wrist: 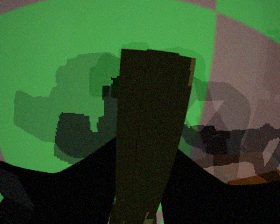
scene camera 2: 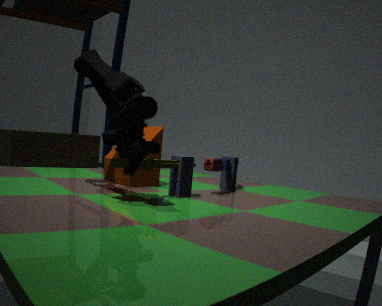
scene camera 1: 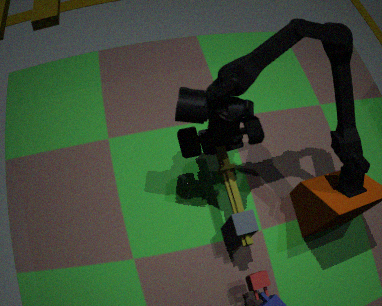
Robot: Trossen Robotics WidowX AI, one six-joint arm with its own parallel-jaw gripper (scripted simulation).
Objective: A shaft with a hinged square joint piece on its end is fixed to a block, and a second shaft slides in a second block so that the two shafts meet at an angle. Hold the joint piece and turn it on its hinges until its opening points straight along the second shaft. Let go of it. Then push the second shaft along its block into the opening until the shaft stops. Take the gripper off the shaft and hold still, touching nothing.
Labels:
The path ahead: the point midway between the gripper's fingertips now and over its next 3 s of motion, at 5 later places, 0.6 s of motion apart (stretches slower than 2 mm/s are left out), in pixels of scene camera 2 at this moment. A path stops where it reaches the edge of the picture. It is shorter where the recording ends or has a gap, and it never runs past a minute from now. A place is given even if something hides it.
My gripper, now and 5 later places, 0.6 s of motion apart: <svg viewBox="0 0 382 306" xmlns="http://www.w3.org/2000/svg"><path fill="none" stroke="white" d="M128 175L133 175L140 175L147 175L152 175L157 175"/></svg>

